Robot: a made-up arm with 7 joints. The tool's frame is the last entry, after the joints.
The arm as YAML. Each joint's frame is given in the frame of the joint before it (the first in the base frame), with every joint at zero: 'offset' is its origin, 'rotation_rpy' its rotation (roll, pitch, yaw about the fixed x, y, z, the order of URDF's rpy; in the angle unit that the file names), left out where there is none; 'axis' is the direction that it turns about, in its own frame. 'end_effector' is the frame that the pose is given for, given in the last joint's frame.
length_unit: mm
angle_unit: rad
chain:
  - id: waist
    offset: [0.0, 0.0, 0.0]
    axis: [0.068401, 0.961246, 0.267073]
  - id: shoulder
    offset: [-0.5, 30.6, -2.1]
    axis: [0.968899, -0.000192, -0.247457]
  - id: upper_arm
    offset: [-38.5, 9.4, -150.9]
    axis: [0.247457, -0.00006, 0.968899]
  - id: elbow
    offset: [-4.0, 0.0, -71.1]
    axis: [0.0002, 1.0, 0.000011]
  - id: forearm
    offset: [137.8, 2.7, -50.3]
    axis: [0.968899, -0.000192, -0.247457]
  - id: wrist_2
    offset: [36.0, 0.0, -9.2]
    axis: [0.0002, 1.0, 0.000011]
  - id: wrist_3
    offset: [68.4, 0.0, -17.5]
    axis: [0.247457, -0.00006, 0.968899]
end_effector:
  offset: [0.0, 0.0, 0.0]
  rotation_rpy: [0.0, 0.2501, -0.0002]
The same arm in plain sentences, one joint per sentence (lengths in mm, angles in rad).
The arm has seven revolute joints in a row. What follows holds with every joint at zero, and every direction is one of the base frame's. The first joint sits at the same point as the base frame's origin and rotates about the direction (0.068403, 0.961235, 0.26711). The second joint sits 0.5 mm along -x and 30.6 mm along +y and 2.1 mm along -z from the first joint and rotates about the direction (0.968889, -0.0002, -0.247497). The third joint sits 38.5 mm along -x and 9.4 mm along +y and 150.9 mm along -z from the second joint and rotates about the direction (0.247497, -0.0001, 0.968889). The fourth joint sits 4 mm along -x and 71.1 mm along -z from the third joint and rotates about the direction (0.0002, 1, 0). The fifth joint sits 137.8 mm along +x and 2.7 mm along +y and 50.3 mm along -z from the fourth joint and rotates about the direction (0.968889, -0.0002, -0.247497). The sixth joint sits 36 mm along +x and 9.2 mm along -z from the fifth joint and rotates about the direction (0.0002, 1, 0). The seventh joint sits 68.4 mm along +x and 17.5 mm along -z from the sixth joint and rotates about the direction (0.247497, -0.0001, 0.968889). The tool frame, which is the frame that the pose is given for, sits at the same point as the seventh joint; its axes are the base frame's turned by roll 0, pitch 0.2501 and yaw -0.0002 rad (as in URDF: about the fixed x, then y, then z).
